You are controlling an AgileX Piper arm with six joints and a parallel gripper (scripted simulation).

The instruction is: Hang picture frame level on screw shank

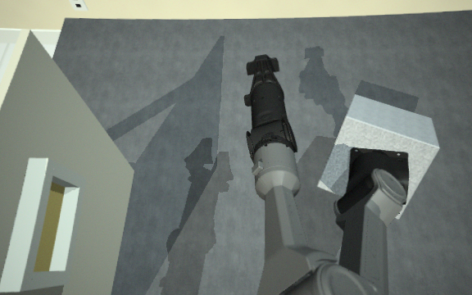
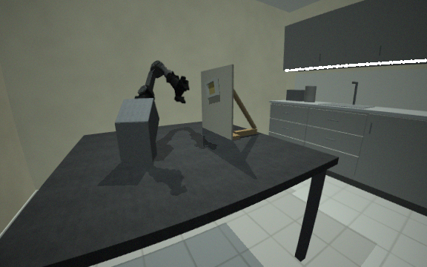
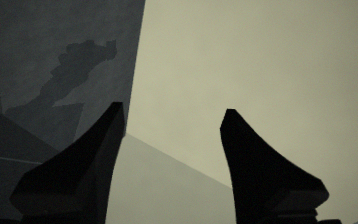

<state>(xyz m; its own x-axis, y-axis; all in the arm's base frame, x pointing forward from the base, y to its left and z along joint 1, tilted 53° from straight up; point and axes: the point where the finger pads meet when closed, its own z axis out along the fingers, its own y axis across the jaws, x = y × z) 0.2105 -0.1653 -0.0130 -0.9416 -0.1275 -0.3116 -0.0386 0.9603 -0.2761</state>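
Right now my hand is 25 cm short of the picture frame, 37 cm to the right of it and 4 cm below it. The rest, counted from my hand: grey wall panel (26 cm ahead, 37 cm to the left, 6 cm below).
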